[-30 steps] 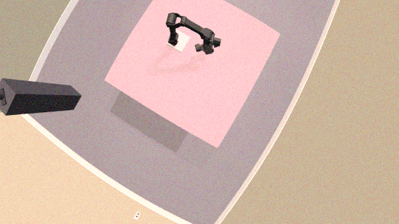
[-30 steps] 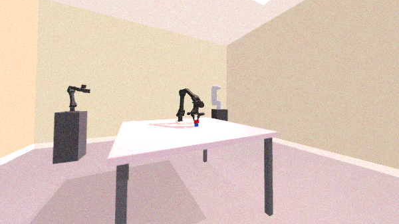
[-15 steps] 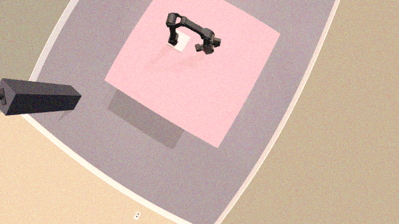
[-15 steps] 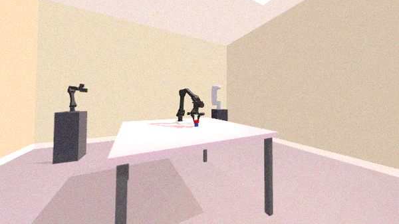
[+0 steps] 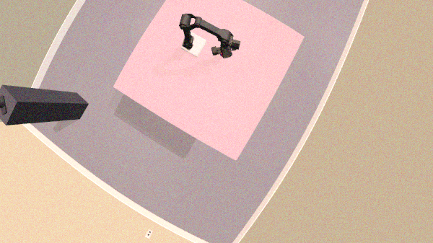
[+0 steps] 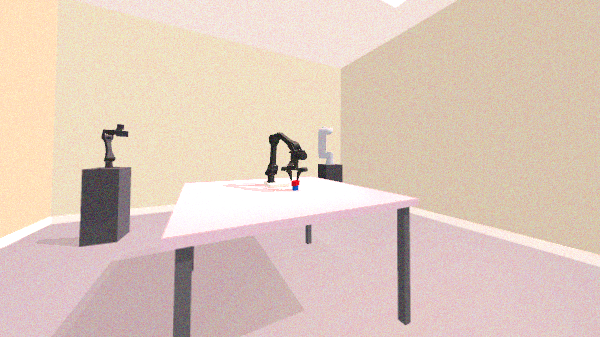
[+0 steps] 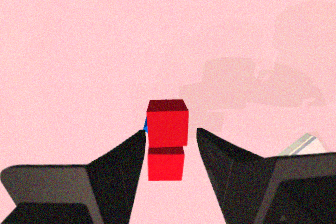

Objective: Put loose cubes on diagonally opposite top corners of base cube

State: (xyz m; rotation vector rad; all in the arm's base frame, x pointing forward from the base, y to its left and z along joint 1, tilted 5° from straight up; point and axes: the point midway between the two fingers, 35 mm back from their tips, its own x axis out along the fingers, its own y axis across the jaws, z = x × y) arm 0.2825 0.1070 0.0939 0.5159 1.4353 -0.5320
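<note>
Right now my gripper tip is 1 cm past the blue cube, 1 cm to the right of it and 5 cm above it.
</note>
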